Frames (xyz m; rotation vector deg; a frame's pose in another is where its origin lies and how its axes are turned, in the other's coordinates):
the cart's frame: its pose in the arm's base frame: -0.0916 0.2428 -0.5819 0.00 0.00 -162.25
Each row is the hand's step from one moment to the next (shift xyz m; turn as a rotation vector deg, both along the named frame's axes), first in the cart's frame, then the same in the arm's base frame.
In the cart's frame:
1: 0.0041 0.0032 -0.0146 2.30 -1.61 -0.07
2: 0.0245 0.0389 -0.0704 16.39 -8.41 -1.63
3: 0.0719 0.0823 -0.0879 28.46 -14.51 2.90
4: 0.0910 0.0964 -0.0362 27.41 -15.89 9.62
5: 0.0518 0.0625 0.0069 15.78 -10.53 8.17
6: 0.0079 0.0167 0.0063 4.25 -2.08 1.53
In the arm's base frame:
1: -0.0029 -0.0043 -0.0146 -2.68 0.83 -0.07
2: -0.0115 -0.0445 -0.0704 -18.17 3.01 -1.63
3: -0.0434 -0.1003 -0.0879 -31.53 5.14 2.90
4: -0.0573 -0.1196 -0.0362 -30.95 6.78 9.62
5: -0.0303 -0.0753 0.0069 -18.24 5.22 8.17
6: -0.0024 -0.0183 0.0063 -4.68 0.69 1.53

